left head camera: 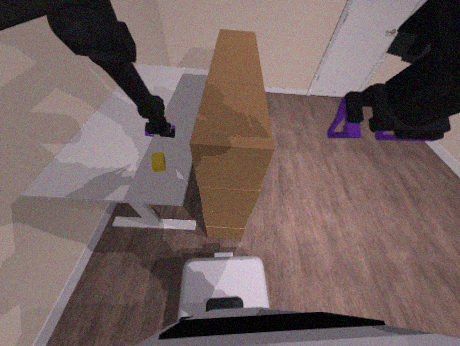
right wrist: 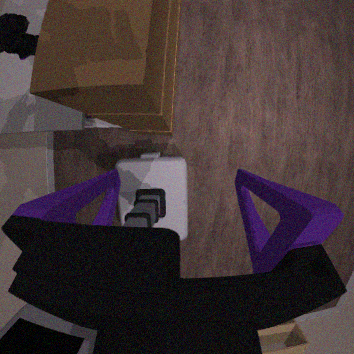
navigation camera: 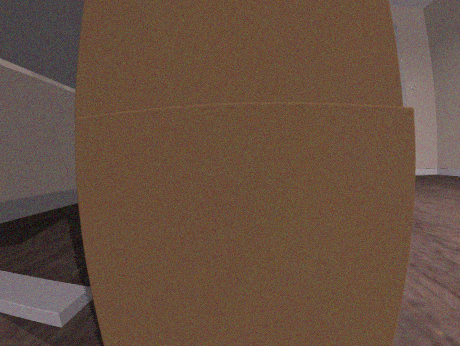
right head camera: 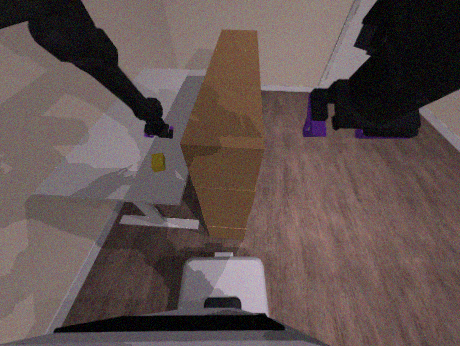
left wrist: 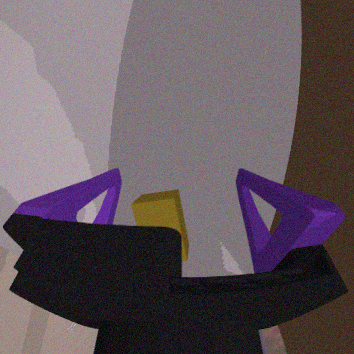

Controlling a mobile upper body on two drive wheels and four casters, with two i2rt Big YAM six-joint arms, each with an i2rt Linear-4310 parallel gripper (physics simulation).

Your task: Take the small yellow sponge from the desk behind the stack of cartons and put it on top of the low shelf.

Labels:
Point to a stack of brown cartons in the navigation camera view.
234, 172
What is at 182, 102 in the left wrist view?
A grey desk.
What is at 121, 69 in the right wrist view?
A stack of brown cartons.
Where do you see a grey desk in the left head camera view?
At 109, 159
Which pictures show my right gripper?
The left head camera view, the right wrist view and the right head camera view only.

